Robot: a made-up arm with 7 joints. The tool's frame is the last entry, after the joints. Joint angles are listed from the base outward.
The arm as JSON. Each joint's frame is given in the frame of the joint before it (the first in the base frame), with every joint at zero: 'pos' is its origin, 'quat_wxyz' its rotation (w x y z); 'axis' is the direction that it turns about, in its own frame. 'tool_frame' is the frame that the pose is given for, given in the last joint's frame.
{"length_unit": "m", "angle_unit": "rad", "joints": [
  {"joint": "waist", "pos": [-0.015, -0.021, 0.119], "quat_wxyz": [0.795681, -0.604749, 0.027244, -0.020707], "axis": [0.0, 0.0, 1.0]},
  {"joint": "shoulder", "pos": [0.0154, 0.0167, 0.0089], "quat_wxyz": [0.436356, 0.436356, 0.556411, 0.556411], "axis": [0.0, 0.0, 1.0]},
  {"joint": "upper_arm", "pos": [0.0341, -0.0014, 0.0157], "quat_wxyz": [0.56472, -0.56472, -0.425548, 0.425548], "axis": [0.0, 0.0, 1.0]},
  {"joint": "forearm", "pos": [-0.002, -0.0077, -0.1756], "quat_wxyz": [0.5, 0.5, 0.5, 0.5], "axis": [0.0, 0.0, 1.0]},
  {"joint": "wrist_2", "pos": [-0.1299, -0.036, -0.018], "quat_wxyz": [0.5, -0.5, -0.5, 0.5], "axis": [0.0, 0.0, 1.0]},
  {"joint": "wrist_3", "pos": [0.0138, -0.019, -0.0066], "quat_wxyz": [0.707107, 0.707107, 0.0, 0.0], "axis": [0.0, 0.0, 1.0]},
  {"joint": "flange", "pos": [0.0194, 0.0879, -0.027], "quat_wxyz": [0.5, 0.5, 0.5, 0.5], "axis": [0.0, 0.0, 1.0]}
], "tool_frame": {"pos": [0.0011, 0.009, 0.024], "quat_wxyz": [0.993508, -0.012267, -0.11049, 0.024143]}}
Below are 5 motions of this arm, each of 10 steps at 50 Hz.
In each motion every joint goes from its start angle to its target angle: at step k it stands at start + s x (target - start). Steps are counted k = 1, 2, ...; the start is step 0. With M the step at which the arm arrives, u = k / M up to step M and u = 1 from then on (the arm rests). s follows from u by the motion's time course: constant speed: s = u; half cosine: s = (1 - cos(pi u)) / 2; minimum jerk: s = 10 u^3 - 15 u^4 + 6 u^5.
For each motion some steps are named. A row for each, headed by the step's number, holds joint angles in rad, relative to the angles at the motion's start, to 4 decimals.
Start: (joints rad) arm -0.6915 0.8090 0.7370 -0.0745 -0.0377 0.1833 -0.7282
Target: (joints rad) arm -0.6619 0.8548 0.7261 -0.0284 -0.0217 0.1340 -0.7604
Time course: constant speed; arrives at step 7
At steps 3, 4, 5, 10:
3: 0.0127 0.0196 -0.0047 0.0198 0.0069 -0.0211 -0.0138
4: 0.0169 0.0262 -0.0062 0.0263 0.0091 -0.0282 -0.0184
5: 0.0211 0.0327 -0.0078 0.0329 0.0114 -0.0352 -0.0230
10: 0.0296 0.0458 -0.0109 0.0461 0.0160 -0.0493 -0.0322

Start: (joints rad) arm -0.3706 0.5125 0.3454 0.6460 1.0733 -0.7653 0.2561
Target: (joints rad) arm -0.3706 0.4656 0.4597 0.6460 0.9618 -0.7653 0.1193
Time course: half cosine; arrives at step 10
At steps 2, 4, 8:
2: 0.0000 -0.0045 0.0109 0.0000 -0.0106 0.0000 -0.0131
4: 0.0000 -0.0162 0.0395 0.0000 -0.0385 0.0000 -0.0473
8: 0.0000 -0.0424 0.1034 0.0000 -0.1009 0.0000 -0.1237

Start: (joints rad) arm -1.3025 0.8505 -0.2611 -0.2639 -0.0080 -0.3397 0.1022
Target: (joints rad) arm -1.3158 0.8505 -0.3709 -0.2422 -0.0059 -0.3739 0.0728
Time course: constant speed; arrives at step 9
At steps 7, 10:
7: -0.0103 0.0000 -0.0854 0.0169 0.0016 -0.0266 -0.0229
10: -0.0133 0.0000 -0.1098 0.0217 0.0021 -0.0342 -0.0294

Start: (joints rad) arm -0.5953 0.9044 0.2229 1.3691 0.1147 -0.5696 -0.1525
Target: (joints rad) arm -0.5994 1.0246 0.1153 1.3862 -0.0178 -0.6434 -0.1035
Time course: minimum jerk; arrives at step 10
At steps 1, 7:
1: 0.0000 0.0010 -0.0009 0.0001 -0.0011 -0.0006 0.0004
7: -0.0034 0.1006 -0.0901 0.0143 -0.1109 -0.0618 0.0410

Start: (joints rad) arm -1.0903 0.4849 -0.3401 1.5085 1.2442 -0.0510 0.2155
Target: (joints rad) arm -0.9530 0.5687 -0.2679 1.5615 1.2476 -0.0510 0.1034
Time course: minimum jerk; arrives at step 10
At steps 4, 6, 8, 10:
4: 0.0436 0.0266 0.0229 0.0168 0.0011 0.0000 -0.0356
6: 0.0937 0.0572 0.0493 0.0362 0.0023 0.0000 -0.0765
8: 0.1293 0.0789 0.0680 0.0499 0.0032 0.0000 -0.1056
10: 0.1373 0.0838 0.0722 0.0530 0.0034 0.0000 -0.1121

